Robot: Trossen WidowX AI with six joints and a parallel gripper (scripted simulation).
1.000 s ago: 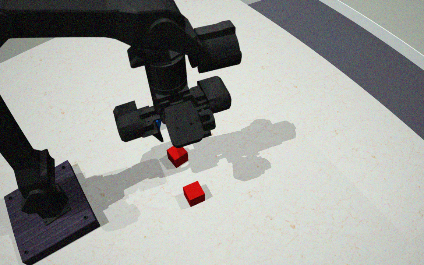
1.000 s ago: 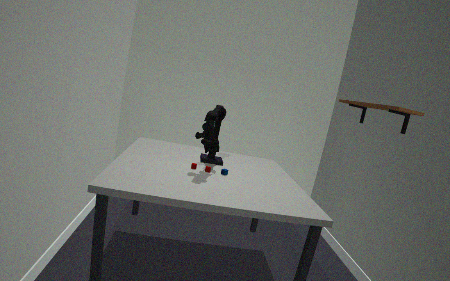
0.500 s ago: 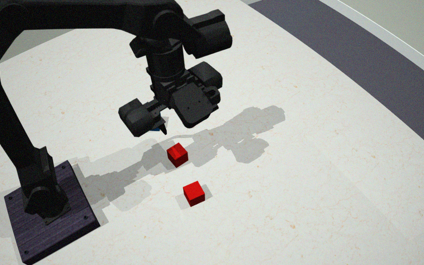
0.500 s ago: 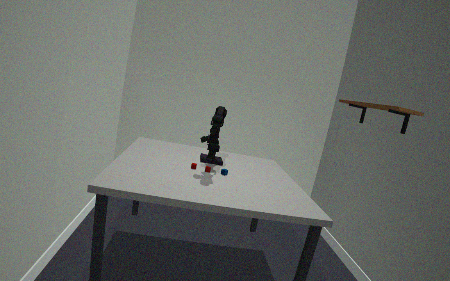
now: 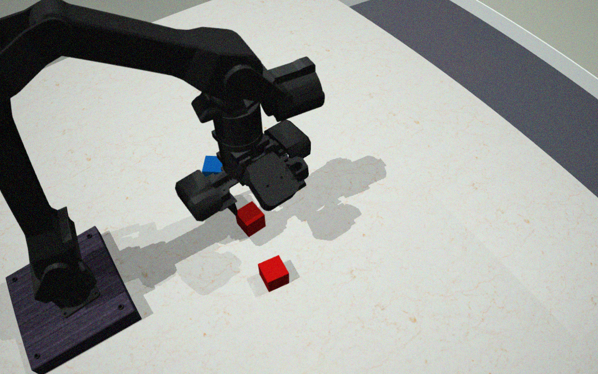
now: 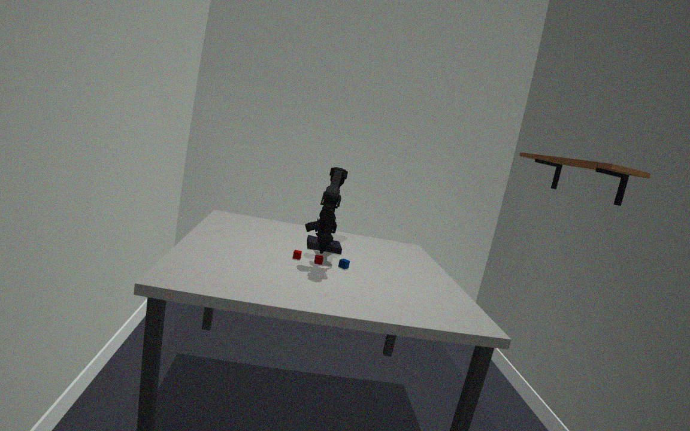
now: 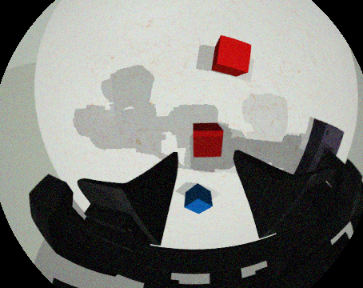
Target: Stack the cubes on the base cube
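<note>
The blue base cube is 12 cm to the left of my gripper tip and 4 cm below it.
</note>
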